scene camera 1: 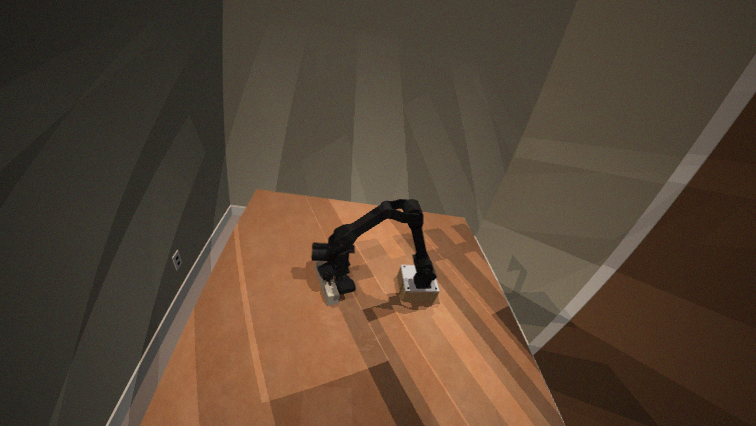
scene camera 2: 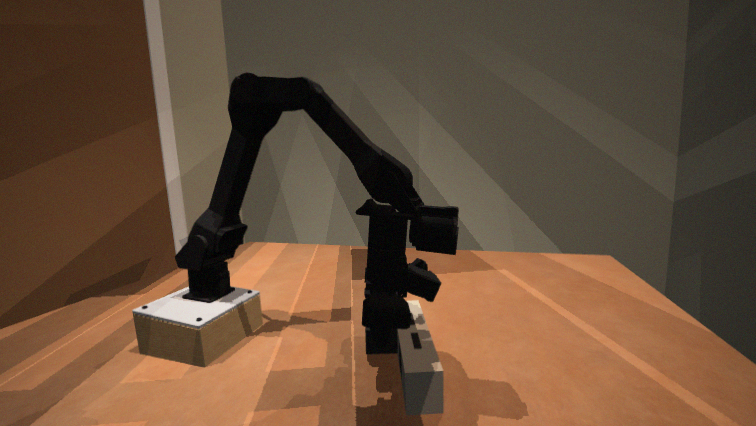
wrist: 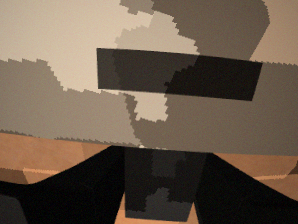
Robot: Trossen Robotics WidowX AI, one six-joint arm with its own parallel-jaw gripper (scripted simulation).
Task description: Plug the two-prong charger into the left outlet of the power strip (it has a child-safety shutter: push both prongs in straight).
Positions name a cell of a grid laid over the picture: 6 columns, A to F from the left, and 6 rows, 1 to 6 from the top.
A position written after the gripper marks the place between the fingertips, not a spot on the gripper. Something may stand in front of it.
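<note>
Gripper (scene camera 2: D5) visible, likewise the gripper (scene camera 1: C5) and, at the wrist, the gripper (wrist: D4). A charger (wrist: D5) is visible as well.
</note>
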